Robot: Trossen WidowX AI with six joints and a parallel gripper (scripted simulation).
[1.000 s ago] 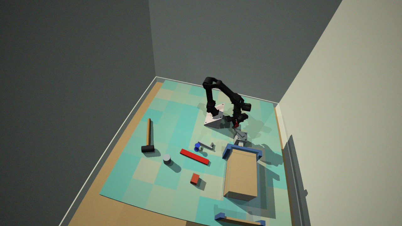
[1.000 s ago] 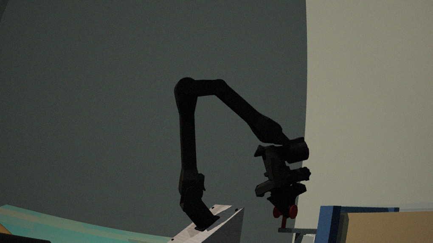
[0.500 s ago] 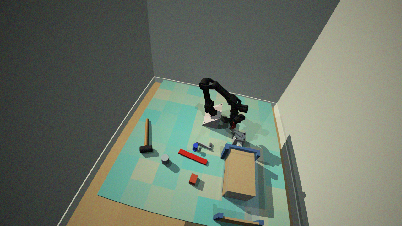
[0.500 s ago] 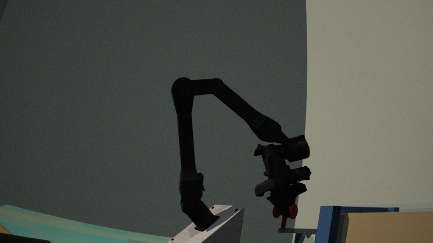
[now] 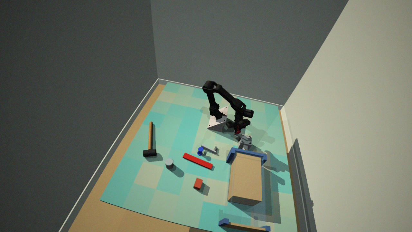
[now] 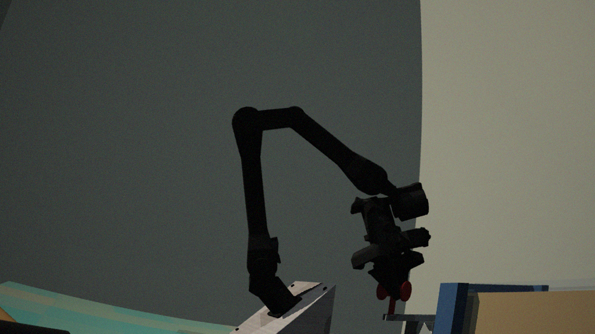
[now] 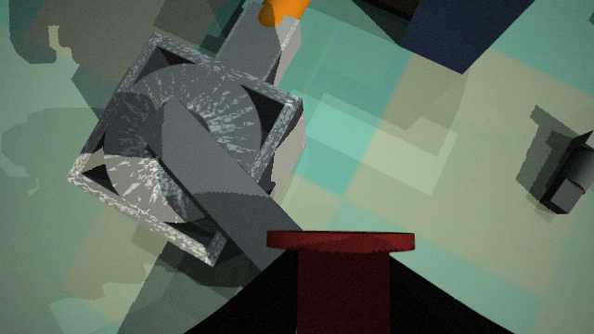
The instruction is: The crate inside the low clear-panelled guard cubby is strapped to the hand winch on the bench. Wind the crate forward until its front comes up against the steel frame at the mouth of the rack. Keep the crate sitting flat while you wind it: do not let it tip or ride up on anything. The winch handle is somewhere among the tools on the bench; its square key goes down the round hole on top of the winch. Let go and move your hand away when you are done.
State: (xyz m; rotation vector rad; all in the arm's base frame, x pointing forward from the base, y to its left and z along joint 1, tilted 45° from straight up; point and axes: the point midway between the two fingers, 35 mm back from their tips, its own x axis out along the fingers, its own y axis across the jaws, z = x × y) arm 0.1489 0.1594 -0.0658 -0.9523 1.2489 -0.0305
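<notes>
Now: the winch handle 1 cm behind my gripper tip, 3 cm to the left of it and 3 cm below it. Also, from my gripper tip: red knob: 2 cm behind, 1 cm to the right; blue steel frame: 17 cm ahead, 9 cm to the left, 2 cm below; grey winch: 8 cm to the left, 10 cm below.
</notes>
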